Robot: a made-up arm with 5 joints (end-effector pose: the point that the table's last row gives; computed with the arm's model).
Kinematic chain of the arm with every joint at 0, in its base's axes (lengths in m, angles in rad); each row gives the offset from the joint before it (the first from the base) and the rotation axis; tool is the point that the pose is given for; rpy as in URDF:
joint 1: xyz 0 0 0.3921 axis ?
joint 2: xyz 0 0 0 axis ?
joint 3: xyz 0.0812 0 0.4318 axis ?
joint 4: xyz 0.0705 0 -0.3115 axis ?
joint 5: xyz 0.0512 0 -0.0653 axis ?
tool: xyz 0 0 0 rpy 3.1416 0 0
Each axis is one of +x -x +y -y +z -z.
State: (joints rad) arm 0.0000 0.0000 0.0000 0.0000 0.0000
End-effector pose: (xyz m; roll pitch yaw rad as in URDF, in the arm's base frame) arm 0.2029 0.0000 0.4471 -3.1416 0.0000 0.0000
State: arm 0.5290 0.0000 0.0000 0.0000 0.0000
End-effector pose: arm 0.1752 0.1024 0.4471 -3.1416 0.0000 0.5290
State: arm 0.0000 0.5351 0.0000 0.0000 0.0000
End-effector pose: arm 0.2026 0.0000 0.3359 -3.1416 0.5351 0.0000
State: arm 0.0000 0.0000 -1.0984 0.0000 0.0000
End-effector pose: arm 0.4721 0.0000 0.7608 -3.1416 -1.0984 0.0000
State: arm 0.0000 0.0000 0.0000 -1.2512 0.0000
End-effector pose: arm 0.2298 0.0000 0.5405 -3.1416 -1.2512 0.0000
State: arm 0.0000 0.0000 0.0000 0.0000 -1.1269
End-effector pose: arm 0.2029 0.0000 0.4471 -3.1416 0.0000 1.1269
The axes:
joint 1: +z
joint 2: +y
joint 3: +y
joint 4: +y
joint 5: -z

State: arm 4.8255 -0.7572 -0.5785 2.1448 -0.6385
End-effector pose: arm 0.0079 -0.0694 0.6756 -2.5830 0.6201 -0.6360
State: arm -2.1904 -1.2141 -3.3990 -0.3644 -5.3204
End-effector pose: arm 0.4314 0.6047 0.5132 1.8903 0.5839 2.7024
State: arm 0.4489 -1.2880 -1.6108 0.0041 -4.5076
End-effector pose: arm -0.3777 -0.1819 0.9857 -0.2419 0.0497 -0.9232
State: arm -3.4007 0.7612 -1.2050 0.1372 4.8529
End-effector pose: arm -0.6018 0.1595 0.3509 2.8378 -0.0423 -1.9639
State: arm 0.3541 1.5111 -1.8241 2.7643 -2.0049
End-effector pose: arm 0.4857 0.1795 0.0799 -0.6430 -0.2711 1.5816
